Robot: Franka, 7 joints.
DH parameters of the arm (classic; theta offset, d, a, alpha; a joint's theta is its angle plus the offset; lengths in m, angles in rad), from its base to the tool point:
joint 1: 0 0.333 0 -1.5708
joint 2: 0 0 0 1.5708
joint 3: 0 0.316 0.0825 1.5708
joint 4: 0 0 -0.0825 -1.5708
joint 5: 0 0.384 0 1.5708
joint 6: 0 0 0.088 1.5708
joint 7: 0 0.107 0 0
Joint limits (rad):
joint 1: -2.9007..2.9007
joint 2: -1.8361..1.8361
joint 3: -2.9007..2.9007
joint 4: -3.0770..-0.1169
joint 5: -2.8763..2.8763
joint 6: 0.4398..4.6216
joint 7: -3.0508..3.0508
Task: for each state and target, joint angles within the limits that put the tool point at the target. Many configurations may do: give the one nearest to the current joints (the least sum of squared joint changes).
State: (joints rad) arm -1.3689 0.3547 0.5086 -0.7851 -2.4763 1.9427 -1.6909
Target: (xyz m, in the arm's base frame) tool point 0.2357 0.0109 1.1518
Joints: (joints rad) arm -1.1433 -0.1641 0.8634 -0.6738 -2.5558 2.1186 -1.6909
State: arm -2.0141 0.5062 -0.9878 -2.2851 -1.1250 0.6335 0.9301
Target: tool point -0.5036 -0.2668 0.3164
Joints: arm -1.8671 0.7980 -0.6711 -1.7962 -1.3352 0.9736 0.9301
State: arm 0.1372 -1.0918 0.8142 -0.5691 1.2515 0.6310 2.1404
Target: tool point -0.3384 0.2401 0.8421
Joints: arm 0.0794 -0.8081 0.6696 -0.7340 1.1509 0.4869 2.1404
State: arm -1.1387 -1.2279 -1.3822 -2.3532 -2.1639 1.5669 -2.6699
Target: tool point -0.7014 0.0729 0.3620
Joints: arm -1.0682 -1.3497 -1.5431 -1.7055 -2.2840 1.6443 -2.6699
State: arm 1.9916 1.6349 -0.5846 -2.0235 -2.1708 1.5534 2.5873
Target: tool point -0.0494 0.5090 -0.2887
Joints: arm 1.9851 1.8361 -0.2287 -1.1794 -2.3875 1.9178 2.5873
